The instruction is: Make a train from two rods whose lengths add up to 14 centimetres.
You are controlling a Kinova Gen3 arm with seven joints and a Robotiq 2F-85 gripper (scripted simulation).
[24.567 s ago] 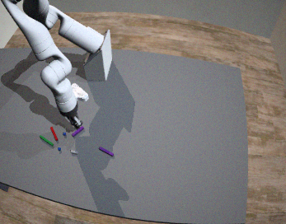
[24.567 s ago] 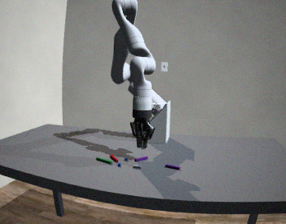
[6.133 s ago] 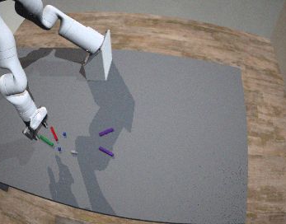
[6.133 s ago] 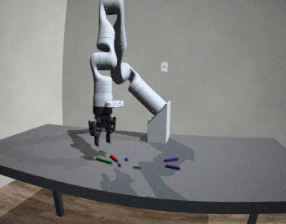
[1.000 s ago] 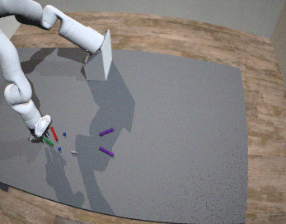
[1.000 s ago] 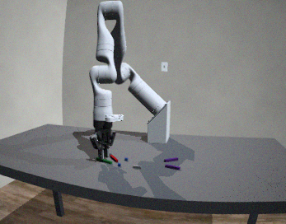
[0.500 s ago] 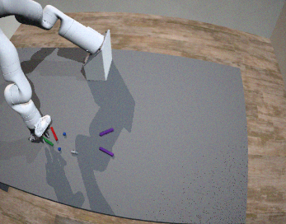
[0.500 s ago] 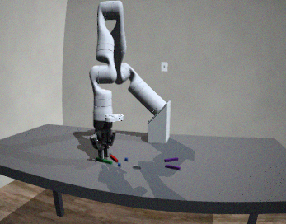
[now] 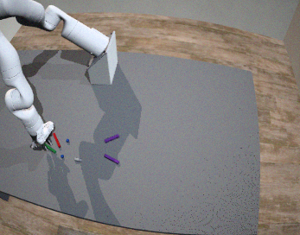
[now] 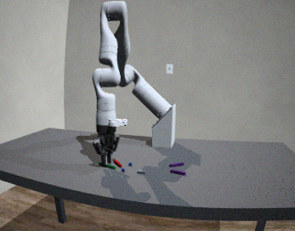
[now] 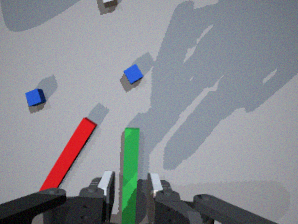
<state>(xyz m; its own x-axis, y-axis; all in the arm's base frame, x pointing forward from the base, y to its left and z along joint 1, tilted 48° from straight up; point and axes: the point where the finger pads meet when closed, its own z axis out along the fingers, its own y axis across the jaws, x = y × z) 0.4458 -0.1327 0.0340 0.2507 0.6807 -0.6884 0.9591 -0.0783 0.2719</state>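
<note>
Right now my hand is 3 cm above the green rod. From my hand the other things lie so: red rod: 4 cm behind, 2 cm to the left, 3 cm below; then grey rod: 1 cm ahead, 15 cm to the left, 3 cm below.
</note>
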